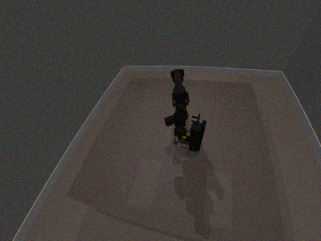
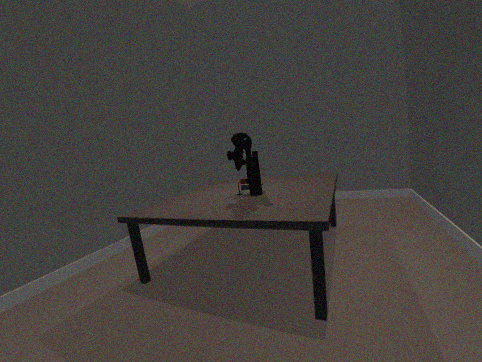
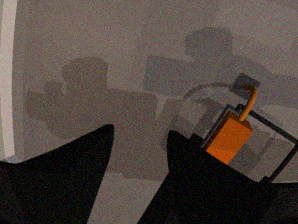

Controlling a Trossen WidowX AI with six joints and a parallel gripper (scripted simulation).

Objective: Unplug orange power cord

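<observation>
My gripper tip is now 50 mm past the orange plug, 40 mm to the right of it and 80 mm above it.
</observation>
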